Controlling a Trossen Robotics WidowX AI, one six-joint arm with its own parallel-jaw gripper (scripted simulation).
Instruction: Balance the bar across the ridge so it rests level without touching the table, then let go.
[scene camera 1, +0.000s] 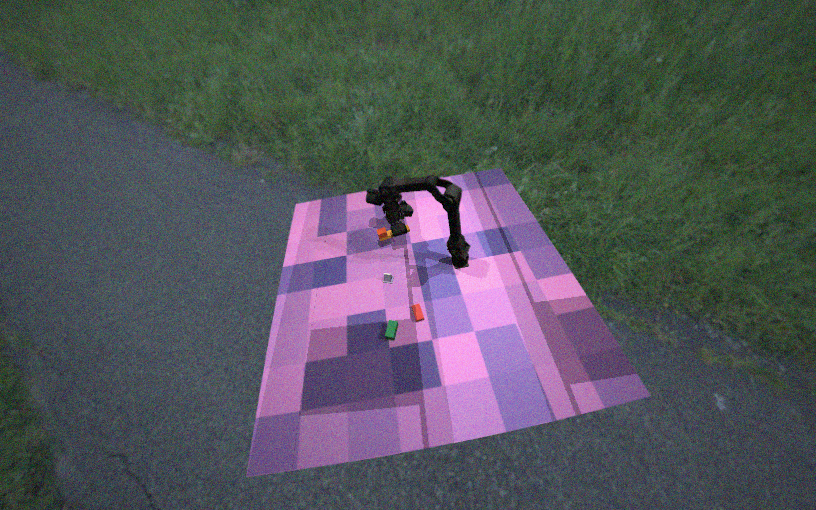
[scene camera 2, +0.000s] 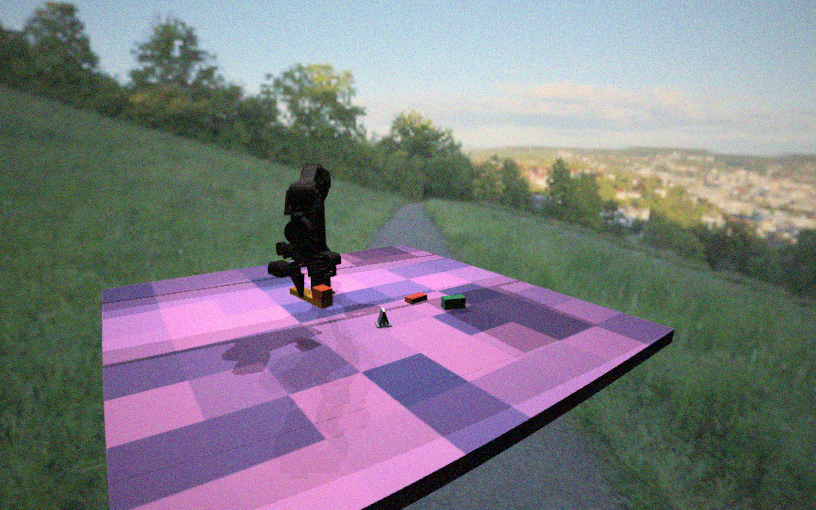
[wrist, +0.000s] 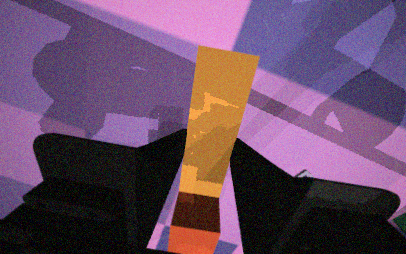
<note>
My gripper (scene camera 2: 307, 295) carries a bar (wrist: 223, 79).
My gripper is seen too in the wrist view (wrist: 209, 139).
</note>
